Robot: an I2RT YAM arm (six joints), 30 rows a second.
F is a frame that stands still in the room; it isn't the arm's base.
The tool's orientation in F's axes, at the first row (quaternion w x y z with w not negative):
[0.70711, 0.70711, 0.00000, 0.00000]
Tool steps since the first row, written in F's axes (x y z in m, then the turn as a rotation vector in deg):
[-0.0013, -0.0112, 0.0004, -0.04, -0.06, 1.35]
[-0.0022, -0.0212, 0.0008, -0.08, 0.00, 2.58]
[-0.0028, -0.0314, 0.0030, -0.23, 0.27, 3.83]
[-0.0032, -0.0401, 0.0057, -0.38, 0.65, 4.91]
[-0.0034, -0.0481, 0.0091, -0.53, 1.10, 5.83]
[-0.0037, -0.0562, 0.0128, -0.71, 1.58, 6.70]
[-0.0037, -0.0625, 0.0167, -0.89, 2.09, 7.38]
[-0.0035, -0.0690, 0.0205, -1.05, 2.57, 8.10]
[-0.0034, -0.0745, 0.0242, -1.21, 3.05, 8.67]
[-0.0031, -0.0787, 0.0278, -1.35, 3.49, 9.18]
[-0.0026, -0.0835, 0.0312, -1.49, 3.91, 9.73]
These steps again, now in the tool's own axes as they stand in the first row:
[-0.0013, 0.0004, 0.0112, -0.04, 1.35, 0.06]
[-0.0022, 0.0008, 0.0212, -0.08, 2.58, 0.00]
[-0.0028, 0.0030, 0.0314, -0.23, 3.83, -0.27]
[-0.0032, 0.0057, 0.0401, -0.38, 4.91, -0.65]
[-0.0034, 0.0091, 0.0481, -0.53, 5.83, -1.10]
[-0.0037, 0.0128, 0.0562, -0.71, 6.70, -1.58]
[-0.0037, 0.0167, 0.0625, -0.89, 7.38, -2.09]
[-0.0035, 0.0205, 0.0690, -1.05, 8.10, -2.57]
[-0.0034, 0.0242, 0.0745, -1.21, 8.67, -3.05]
[-0.0031, 0.0278, 0.0787, -1.35, 9.18, -3.49]
[-0.0026, 0.0312, 0.0835, -1.49, 9.73, -3.91]

